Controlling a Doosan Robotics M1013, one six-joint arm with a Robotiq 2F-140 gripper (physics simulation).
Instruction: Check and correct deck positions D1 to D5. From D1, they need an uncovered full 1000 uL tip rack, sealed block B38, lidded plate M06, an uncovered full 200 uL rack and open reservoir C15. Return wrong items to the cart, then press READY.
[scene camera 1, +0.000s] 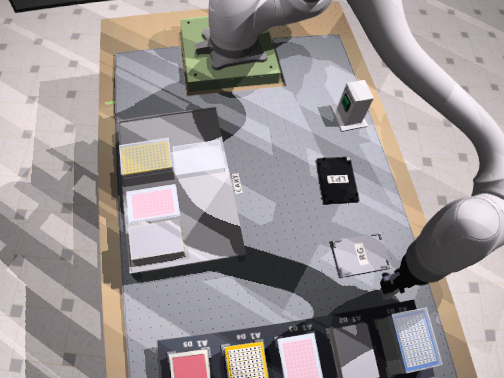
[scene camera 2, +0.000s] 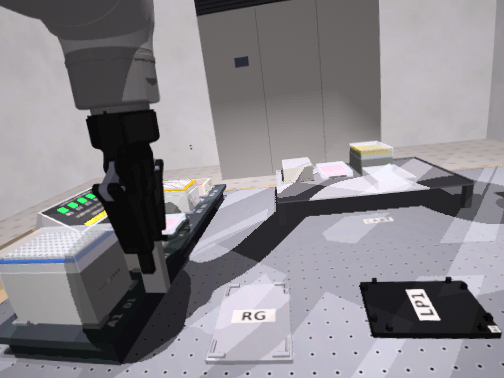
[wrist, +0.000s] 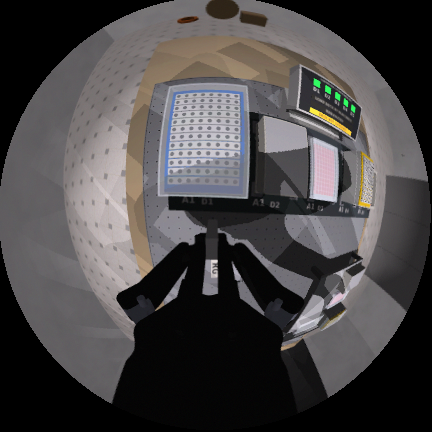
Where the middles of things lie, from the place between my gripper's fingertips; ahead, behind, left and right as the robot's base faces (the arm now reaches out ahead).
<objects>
Right now my hand is 12 cm past the grey RG pad (scene camera 2: 254, 323) and 6 cm above it. Round my hand: small device with green screen (scene camera 1: 356, 98) (56 cm behind, 14 cm to the left); black LP1 pad (scene camera 2: 447, 309) (35 cm behind, 5 cm below, 2 cm to the left).
</objects>
